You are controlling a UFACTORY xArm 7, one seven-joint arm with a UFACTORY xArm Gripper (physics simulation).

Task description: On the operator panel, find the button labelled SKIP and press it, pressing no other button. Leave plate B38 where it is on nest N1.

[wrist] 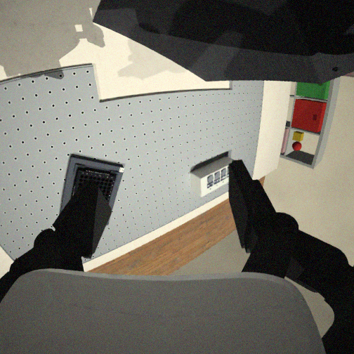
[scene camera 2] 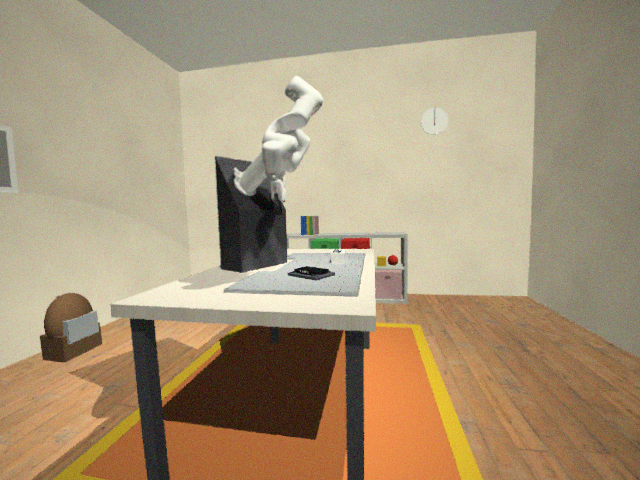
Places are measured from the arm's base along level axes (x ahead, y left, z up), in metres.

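Pixels of known places: gripper, between the fingertips: (scene camera 2: 280,208); arm's base, origin of its link: (scene camera 2: 245,186).
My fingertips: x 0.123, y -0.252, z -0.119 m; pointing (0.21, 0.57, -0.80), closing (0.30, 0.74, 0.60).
Ahead of a thing's pixels: the offset from my fingertips to its top centre. "spot": to the spot under its first point. Level surfaces: height alone.
My gripper (scene camera 2: 279,199) (wrist: 161,188) is open and empty, with its fingers wide apart above the table. The operator panel @(dx +0.349, dy +0.168, dz -0.231 m) (scene camera 2: 338,256) (wrist: 199,178) is a small pale box near the table edge, with a row of dark square markings. In the wrist view the right fingertip covers its right end; the labels are too small to read, so I cannot tell which is SKIP. A black plate with a grid of wells (wrist: 100,177) sits in a dark nest @(spot: dx +0.085, dy -0.184, dz -0.269 m) (scene camera 2: 311,275) (wrist: 117,184). The left finger hides part of it in the wrist view.
A grey perforated board @(dz -0.286 m) (scene camera 2: 263,281) (wrist: 150,125) lies on the white table @(dz -0.299 m) (scene camera 2: 155,300). A tall dark block (scene camera 2: 229,222) stands at the table's left side, beside the arm. A shelf unit (scene camera 2: 405,268) (wrist: 324,142) with coloured boxes stands beyond the table.
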